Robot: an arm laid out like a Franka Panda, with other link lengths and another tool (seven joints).
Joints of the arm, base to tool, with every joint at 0 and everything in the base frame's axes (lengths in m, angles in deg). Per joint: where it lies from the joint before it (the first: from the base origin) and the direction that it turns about. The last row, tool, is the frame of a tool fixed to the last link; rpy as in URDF.
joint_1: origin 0.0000 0.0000 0.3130 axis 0 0 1
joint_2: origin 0.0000 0.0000 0.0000 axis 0 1 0
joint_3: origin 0.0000 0.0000 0.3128 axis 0 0 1
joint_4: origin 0.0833 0.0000 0.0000 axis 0 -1 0
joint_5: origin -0.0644 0.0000 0.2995 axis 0 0 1
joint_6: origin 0.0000 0.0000 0.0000 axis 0 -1 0
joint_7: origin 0.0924 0.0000 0.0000 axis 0 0 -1
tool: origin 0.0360 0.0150 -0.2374 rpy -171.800 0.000 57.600
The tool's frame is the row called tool.
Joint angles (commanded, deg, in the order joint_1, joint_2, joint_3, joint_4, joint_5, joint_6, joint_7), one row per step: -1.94 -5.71 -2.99 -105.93 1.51 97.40 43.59; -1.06 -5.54 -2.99 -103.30 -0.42 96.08 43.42; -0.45 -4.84 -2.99 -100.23 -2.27 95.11 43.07; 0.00 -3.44 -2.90 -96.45 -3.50 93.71 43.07; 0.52 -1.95 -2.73 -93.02 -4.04 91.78 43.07; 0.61 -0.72 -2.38 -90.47 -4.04 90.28 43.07; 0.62 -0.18 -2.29 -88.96 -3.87 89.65 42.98; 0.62 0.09 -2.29 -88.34 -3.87 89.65 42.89
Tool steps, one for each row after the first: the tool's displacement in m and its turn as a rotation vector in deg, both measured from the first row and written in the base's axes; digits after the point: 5 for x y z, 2 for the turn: 0.00533 -0.00045 0.01571 -1.99 -0.99 1.36; 0.01405 -0.00295 0.03130 -3.95 -2.26 2.49; 0.02432 -0.00382 0.04522 -5.32 -3.16 3.04; 0.03123 -0.00041 0.05401 -5.93 -3.16 3.63; 0.03613 0.00321 0.05893 -5.98 -3.00 3.98; 0.03942 0.00472 0.06393 -5.85 -3.35 4.10; 0.04191 0.00473 0.06618 -5.88 -3.70 4.18
